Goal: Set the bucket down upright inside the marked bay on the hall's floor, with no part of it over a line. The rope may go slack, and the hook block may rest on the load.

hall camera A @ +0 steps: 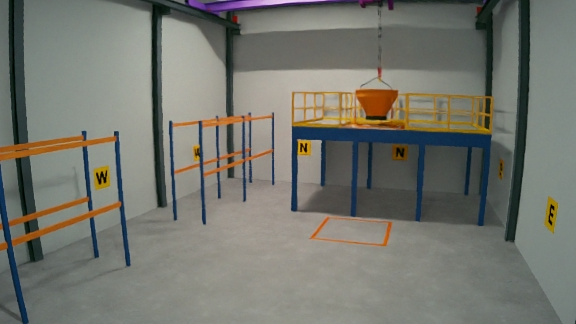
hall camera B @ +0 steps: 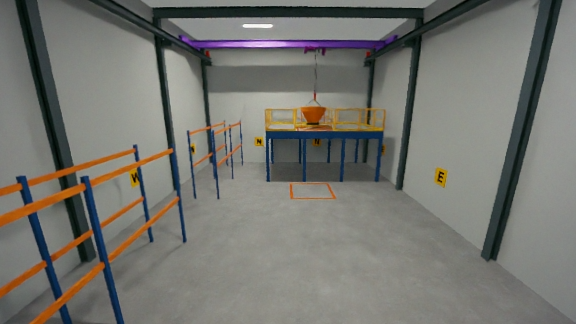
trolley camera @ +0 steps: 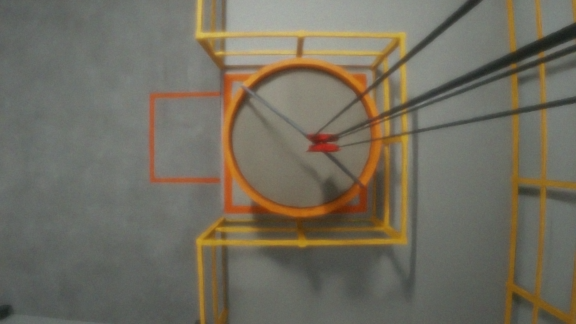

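Observation:
The orange bucket [hall camera A: 376, 103] [hall camera B: 313, 115] [trolley camera: 228, 137] hangs upright, a little above the deck of the blue platform [hall camera A: 325, 133] [hall camera B: 285, 135], between yellow railings. My hook, under the red hook block [hall camera A: 379, 73] [hall camera B: 314, 96] [trolley camera: 323, 142], holds the bucket's bail; in the trolley view the block hides the hook. The ropes look taut. The marked bay, an orange outline [hall camera A: 350, 242] [hall camera B: 312, 198] [trolley camera: 152, 137], lies on the hall's floor in front of the platform. In the trolley view the bucket is to its right, and the platform hides the bay's right side.
A second orange outline [trolley camera: 228, 197] lies on the deck under the bucket. Yellow railings [trolley camera: 350, 242] [hall camera A: 450, 96] stand on three sides of it, open towards the bay. Blue and orange racks [hall camera A: 201, 175] [hall camera B: 215, 160] stand along the west wall. The purple girder [hall camera A: 280, 5] [hall camera B: 250, 44] spans overhead.

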